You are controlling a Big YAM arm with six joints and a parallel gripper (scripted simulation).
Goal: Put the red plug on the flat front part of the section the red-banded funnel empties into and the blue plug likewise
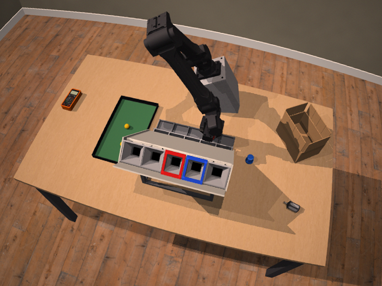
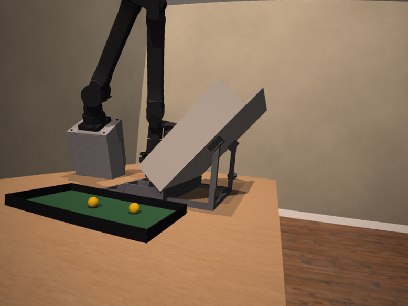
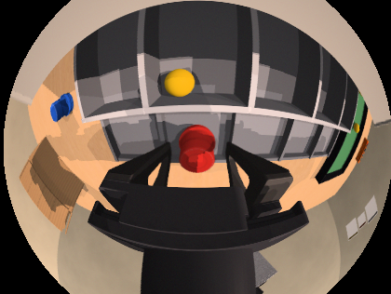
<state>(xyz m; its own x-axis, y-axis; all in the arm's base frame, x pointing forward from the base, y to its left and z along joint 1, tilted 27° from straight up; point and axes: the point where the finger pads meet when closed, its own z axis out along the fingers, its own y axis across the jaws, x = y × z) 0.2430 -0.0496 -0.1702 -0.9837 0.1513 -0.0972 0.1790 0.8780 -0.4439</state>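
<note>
The green marble tray lies 410 mm to the right of my hand and 30 mm below it. Round my hand: multimeter 170 mm behind, 760 mm to the right, 20 mm below; sloped cover 180 mm ahead, 110 mm to the right, 170 mm above; dark object 330 mm ahead, 380 mm to the left, 20 mm below.
</note>
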